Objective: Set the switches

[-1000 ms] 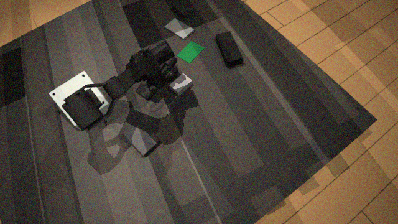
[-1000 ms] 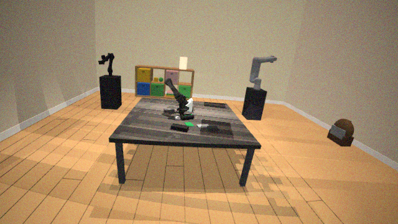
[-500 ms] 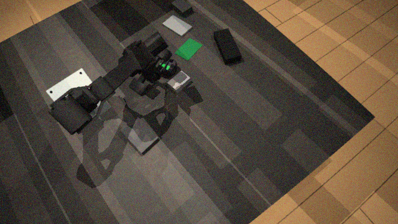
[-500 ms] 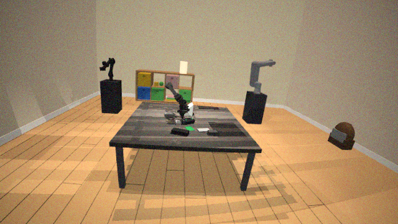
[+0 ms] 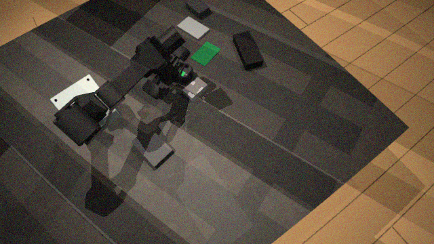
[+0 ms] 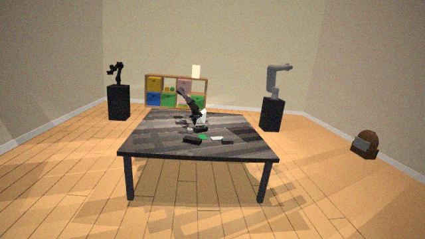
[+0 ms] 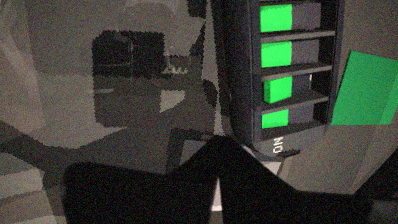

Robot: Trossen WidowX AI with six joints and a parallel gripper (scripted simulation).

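My gripper tip is 170 mm short of the green plate, 70 mm to the right of it and 60 mm above it. Also, from my gripper tip: small dark block: 290 mm ahead, 290 mm to the left, 40 mm below; then long dark block: 300 mm ahead, 30 mm to the right, 40 mm below; then light grey plate: 210 mm ahead, 210 mm to the left, 50 mm below.
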